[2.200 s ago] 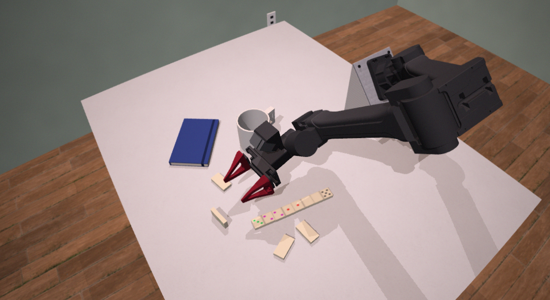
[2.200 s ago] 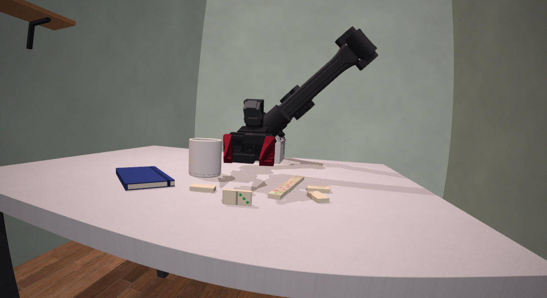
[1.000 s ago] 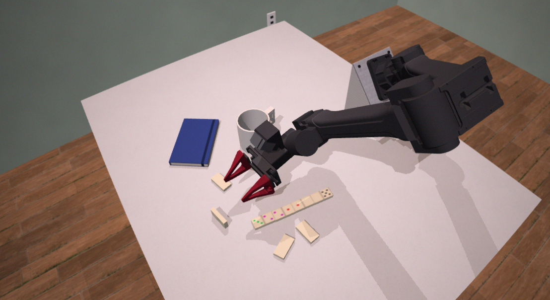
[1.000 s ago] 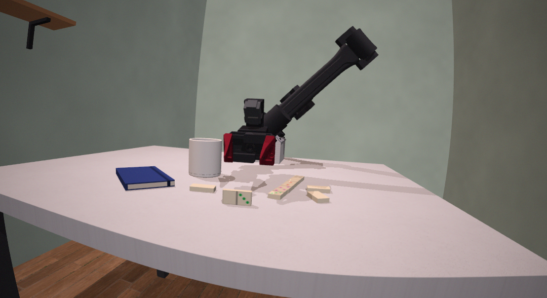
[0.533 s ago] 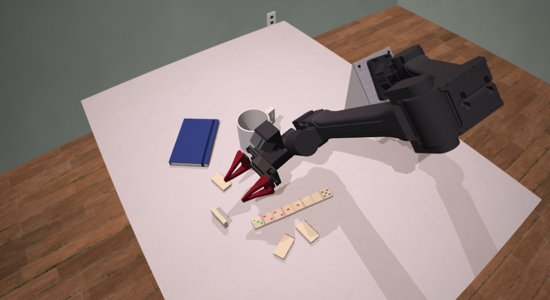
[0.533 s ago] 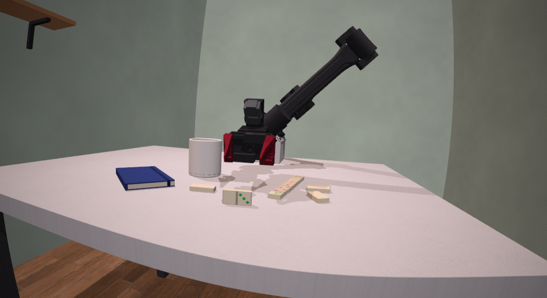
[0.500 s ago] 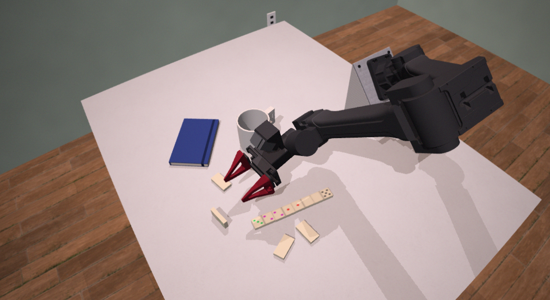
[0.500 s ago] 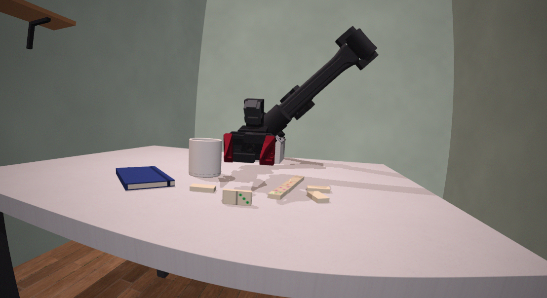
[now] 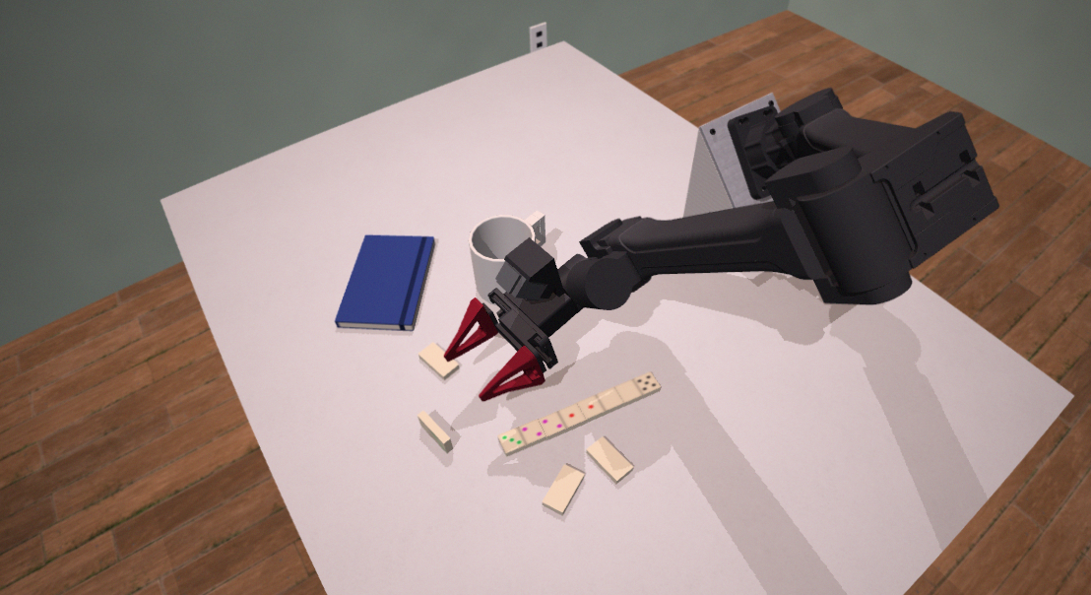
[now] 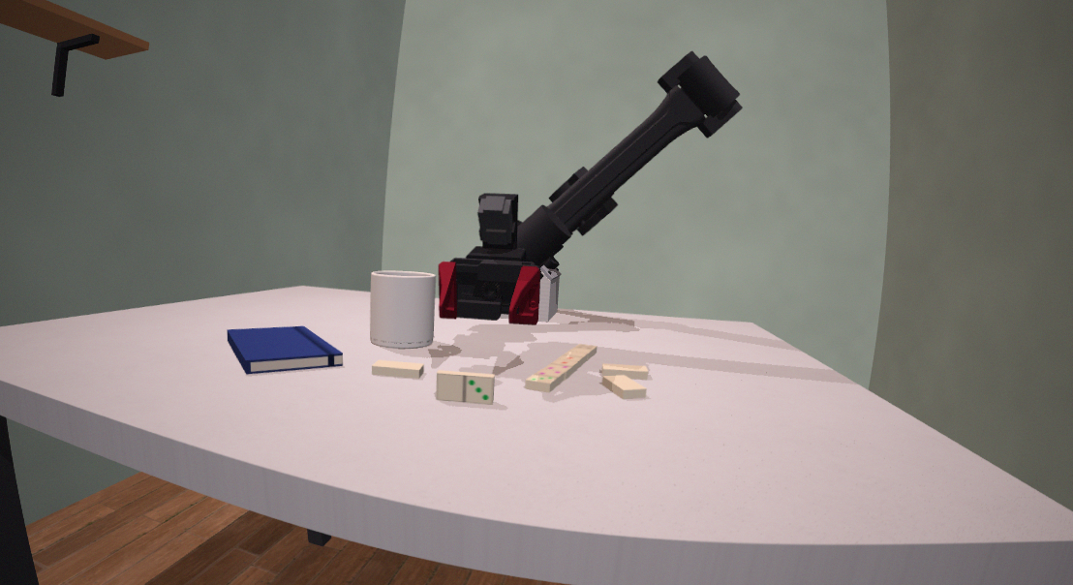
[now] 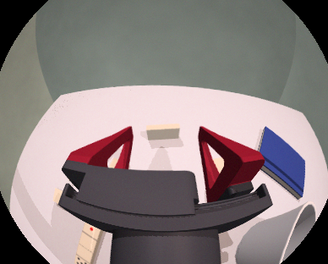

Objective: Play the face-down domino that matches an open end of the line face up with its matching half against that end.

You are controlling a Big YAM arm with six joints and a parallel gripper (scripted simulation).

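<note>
Now: hand 6 cm short of the domino, 6 cm above it and 1 cm to the right of it. Round my hand: white mug (16 cm to the right, 14 cm behind, 3 cm below); then blue notebook (26 cm to the right, 7 cm below, 1 cm ahead).
</note>
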